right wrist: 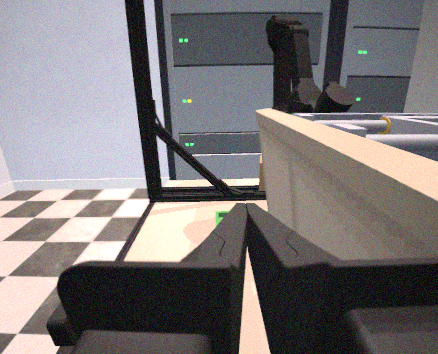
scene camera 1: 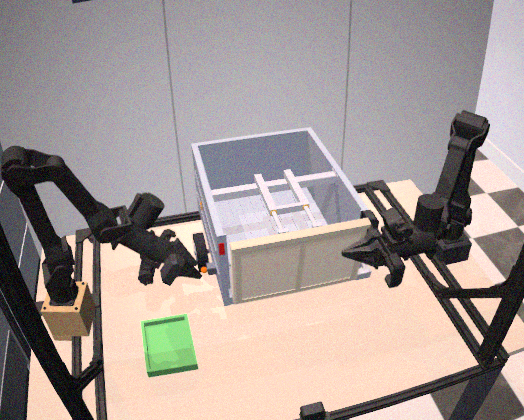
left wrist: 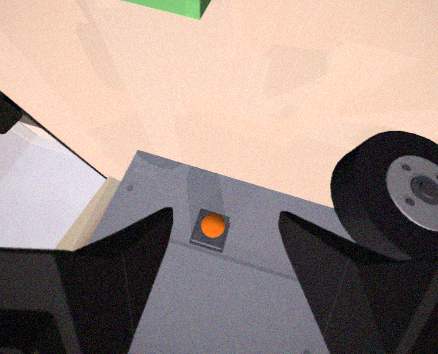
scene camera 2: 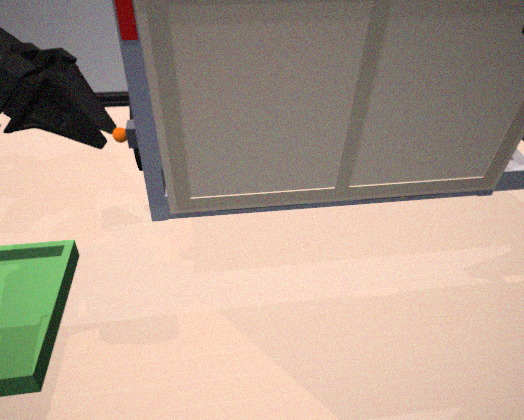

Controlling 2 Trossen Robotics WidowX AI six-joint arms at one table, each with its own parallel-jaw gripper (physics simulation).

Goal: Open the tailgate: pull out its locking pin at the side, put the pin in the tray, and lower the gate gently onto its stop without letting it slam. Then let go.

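Where they show: left gripper, between the fingertips: [scene camera 1: 199,270] [left wrist: 226,216] [scene camera 2: 110,137]; right gripper, between the fingertips: [right wrist: 244,211] [scene camera 1: 342,253]; left arm's base, origin of its link: [scene camera 1: 64,296]; right arm's base, origin of its link: [scene camera 1: 450,235].
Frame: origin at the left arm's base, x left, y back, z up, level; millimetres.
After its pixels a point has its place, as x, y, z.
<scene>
The locking pin's orange knob [scene camera 1: 204,269] @[67, -339, 13] [scene camera 2: 119,135] @[64, -339, 11] [left wrist: 213,225] @[69, -331, 9] sticks out of a small dark block on the side of the trailer, near the tailgate. My left gripper [scene camera 2: 110,137] @[74, -325, 3] [left wrist: 226,216] @[74, -325, 3] is open and empty, its fingertips close to the knob; in the left wrist view the knob shows between them. The tan tailgate [scene camera 1: 300,265] @[-11, -552, 86] [scene camera 2: 265,105] @[-23, -484, 85] [right wrist: 320,185] @[-10, -607, 153] stands upright, closed. My right gripper [scene camera 1: 345,254] @[-48, -630, 147] [right wrist: 244,211] @[-48, -630, 147] is shut and empty, in front of the gate's right part. The green tray [scene camera 1: 172,371] @[-145, -261, -99] [scene camera 2: 60,305] @[-56, -304, -99] [left wrist: 187,6] @[13, -285, -87] [right wrist: 220,218] @[-140, -216, -101] is empty.
The grey trailer box [scene camera 1: 209,200] @[119, -363, 171] holds a white rail frame [scene camera 1: 265,192] @[129, -487, 179]. A black wheel [scene camera 1: 200,250] @[172, -323, -19] [left wrist: 360,190] @[158, -314, -43] is beside the pin block. Black frame rails [scene camera 1: 98,320] @[2, -65, -90] run along the table's edges. The tray lies on the table in front of the trailer's left corner.
</scene>
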